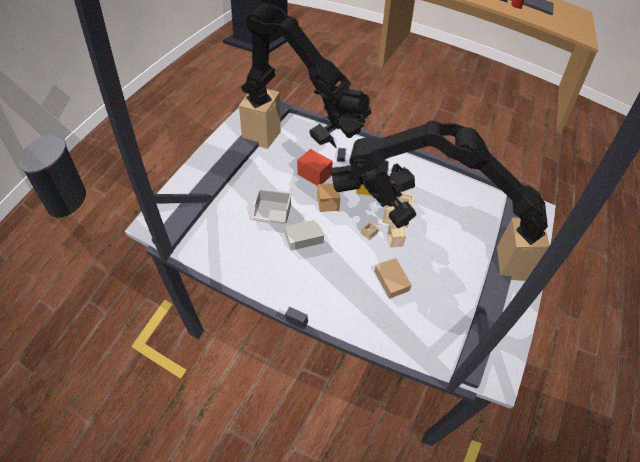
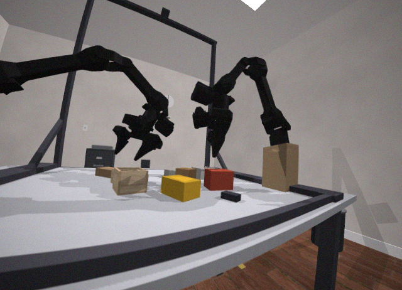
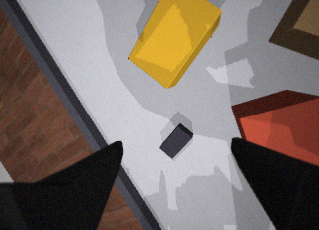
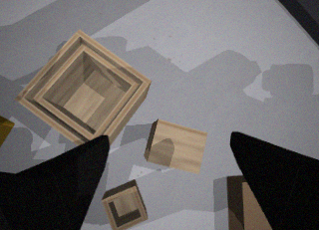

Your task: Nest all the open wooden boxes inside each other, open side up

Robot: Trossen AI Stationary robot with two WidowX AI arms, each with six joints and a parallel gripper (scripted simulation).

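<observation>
The flat tan block lies 13 cm behind my right hand, 10 cm below it and 8 cm to the right of it. Round my right hand: red block: 31 cm to the left, 9 cm below, 7 cm ahead; tan cube: 21 cm to the left, 9 cm below; grey block: 19 cm to the left, 15 cm behind, 10 cm below.
</observation>
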